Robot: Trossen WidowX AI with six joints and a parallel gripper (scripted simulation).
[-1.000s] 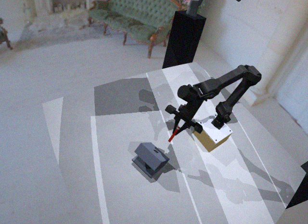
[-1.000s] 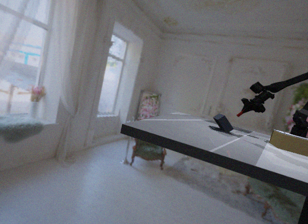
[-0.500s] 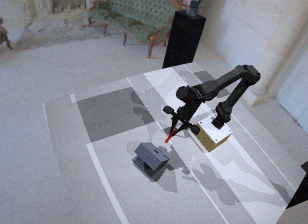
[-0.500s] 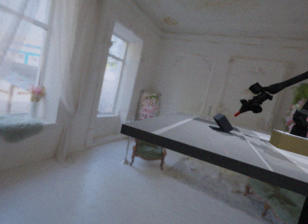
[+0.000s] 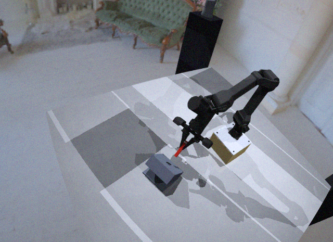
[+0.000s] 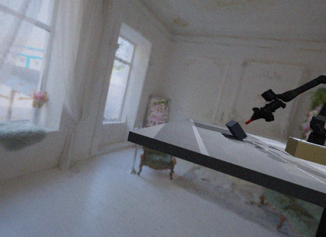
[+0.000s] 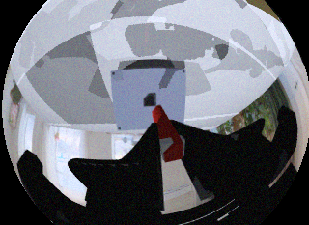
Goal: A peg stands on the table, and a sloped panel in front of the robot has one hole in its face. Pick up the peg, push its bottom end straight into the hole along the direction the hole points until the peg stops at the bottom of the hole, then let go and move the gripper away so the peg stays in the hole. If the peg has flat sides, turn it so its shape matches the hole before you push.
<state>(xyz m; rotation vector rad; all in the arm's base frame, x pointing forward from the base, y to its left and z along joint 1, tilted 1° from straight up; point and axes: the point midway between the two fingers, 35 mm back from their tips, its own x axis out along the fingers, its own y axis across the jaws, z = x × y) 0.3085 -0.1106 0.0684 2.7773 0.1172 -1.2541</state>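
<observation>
My gripper tip is now 70 mm short of the panel and 90 mm above it. Also, from my gripper tip: red peg 10 mm behind, 10 mm above.
</observation>
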